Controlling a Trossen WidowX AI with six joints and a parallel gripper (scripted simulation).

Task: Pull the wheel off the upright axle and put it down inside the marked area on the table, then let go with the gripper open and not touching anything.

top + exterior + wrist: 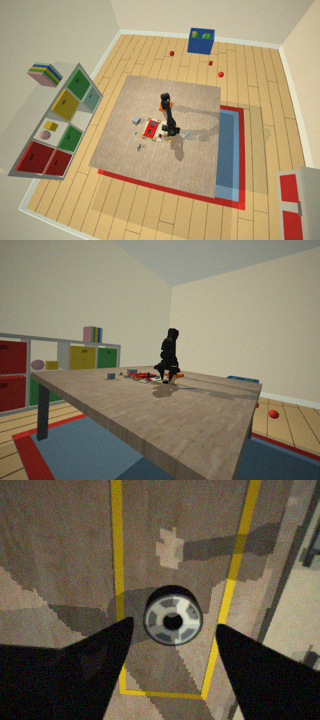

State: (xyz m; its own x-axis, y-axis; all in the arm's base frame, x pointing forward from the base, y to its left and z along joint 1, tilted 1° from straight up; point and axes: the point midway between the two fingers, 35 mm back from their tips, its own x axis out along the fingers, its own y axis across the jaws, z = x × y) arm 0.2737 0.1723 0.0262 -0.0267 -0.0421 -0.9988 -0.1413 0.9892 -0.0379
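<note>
My gripper tip is 1 cm above the dark wheel. Also, from my gripper tip: flat grey bar: 2 cm behind, 17 cm to the left, 1 cm below.
</note>
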